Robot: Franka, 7 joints.
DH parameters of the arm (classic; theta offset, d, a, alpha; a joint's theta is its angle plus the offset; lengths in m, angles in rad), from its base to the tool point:
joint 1: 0 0.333 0 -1.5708
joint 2: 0 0 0 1.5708
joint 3: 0 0.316 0.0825 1.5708
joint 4: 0 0 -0.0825 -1.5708
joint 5: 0 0.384 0 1.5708
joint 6: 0 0 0.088 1.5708
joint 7: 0 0.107 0 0
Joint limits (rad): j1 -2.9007..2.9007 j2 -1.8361..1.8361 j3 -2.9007..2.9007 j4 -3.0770..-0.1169 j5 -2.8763..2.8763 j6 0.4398..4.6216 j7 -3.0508..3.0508
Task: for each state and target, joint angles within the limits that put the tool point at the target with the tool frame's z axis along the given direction. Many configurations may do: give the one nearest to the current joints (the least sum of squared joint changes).
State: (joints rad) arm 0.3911 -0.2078 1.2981 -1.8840 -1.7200 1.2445 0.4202
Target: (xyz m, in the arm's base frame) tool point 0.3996 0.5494 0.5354 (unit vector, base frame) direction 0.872 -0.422 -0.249
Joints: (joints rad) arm 0.3691 0.5509 0.9996 -1.4510 -1.7342 1.3662 0.4202
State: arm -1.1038 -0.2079 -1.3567 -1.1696 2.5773 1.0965 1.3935
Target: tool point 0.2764 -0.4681 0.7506 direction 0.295 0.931 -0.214
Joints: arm -0.9515 0.5406 -0.6477 -0.8193 2.0096 0.4398 1.3935
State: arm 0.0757 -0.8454 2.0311 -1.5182 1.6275 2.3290 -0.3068
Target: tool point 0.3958 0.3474 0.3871 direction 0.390 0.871 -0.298
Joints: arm -0.7681 -0.4501 1.4297 -2.3173 2.2831 2.3393 -0.3068
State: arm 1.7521 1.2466 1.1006 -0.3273 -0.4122 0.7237 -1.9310
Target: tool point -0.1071 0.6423 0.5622 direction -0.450 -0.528 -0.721
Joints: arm 1.5098 1.0748 1.2028 -0.1192 -0.3066 0.7039 -1.9310
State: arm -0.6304 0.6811 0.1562 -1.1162 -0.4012 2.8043 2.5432
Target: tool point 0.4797 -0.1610 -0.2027 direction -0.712 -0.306 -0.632
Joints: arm -0.2511 1.5017 -0.0103 -1.3322 -0.5412 2.0056 2.5432
